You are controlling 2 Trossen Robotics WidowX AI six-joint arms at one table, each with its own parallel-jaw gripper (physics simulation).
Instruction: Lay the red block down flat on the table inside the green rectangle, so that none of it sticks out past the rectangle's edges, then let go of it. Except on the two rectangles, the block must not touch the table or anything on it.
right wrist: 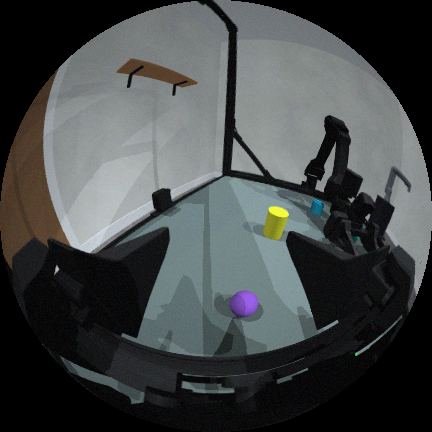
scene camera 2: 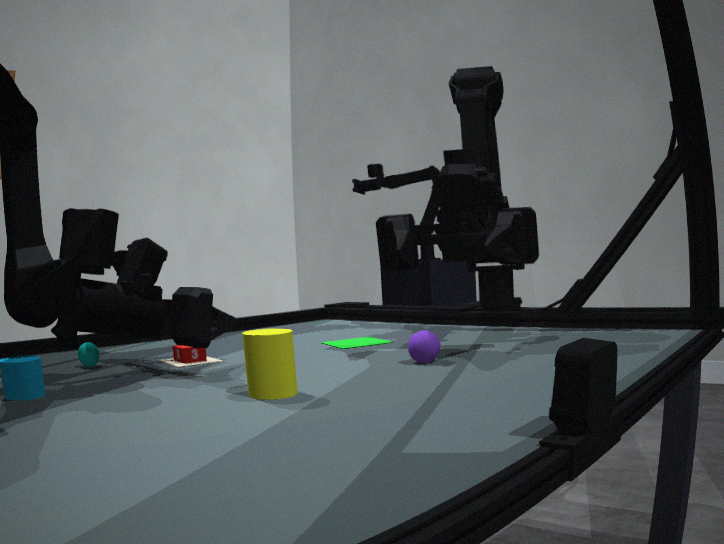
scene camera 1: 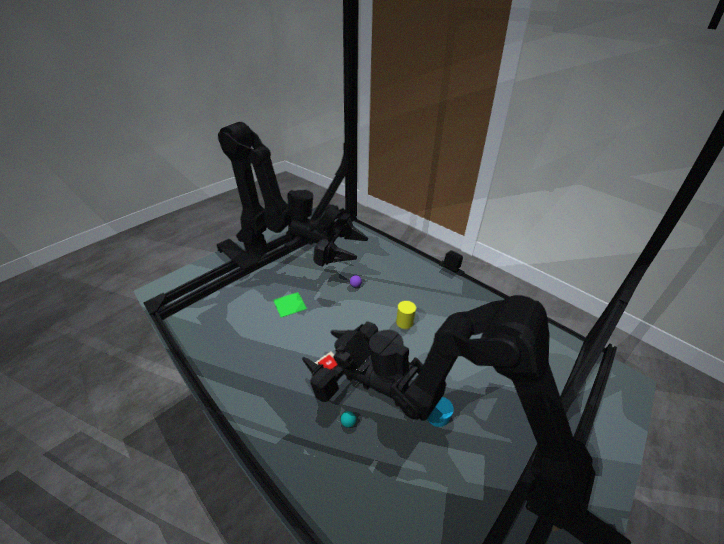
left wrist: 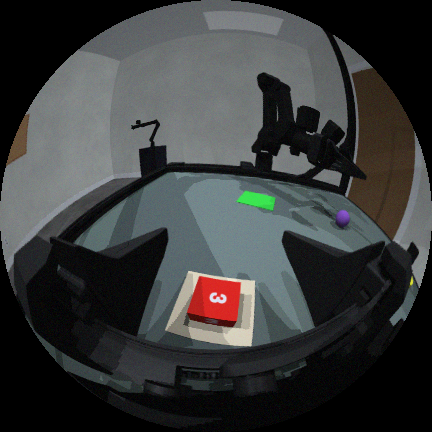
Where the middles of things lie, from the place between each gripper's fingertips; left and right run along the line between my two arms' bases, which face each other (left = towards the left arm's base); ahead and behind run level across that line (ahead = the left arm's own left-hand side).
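Scene:
Yellow cylinder (scene camera 2: 269, 353): left hand 2 cm above it, 22 cm past it, 6 cm to the right of it. Purple ball (scene camera 2: 424, 346), from my left hand: 3 cm below, 23 cm behind, 13 cm to the right.
Purple ball: my right gripper 10 cm above it, 3 cm short of it. Yellow cylinder, from my right hand: 9 cm below, 19 cm to the left, 3 cm ahead. By its middle, purple ball nearer to my right gripper than to my left hand.

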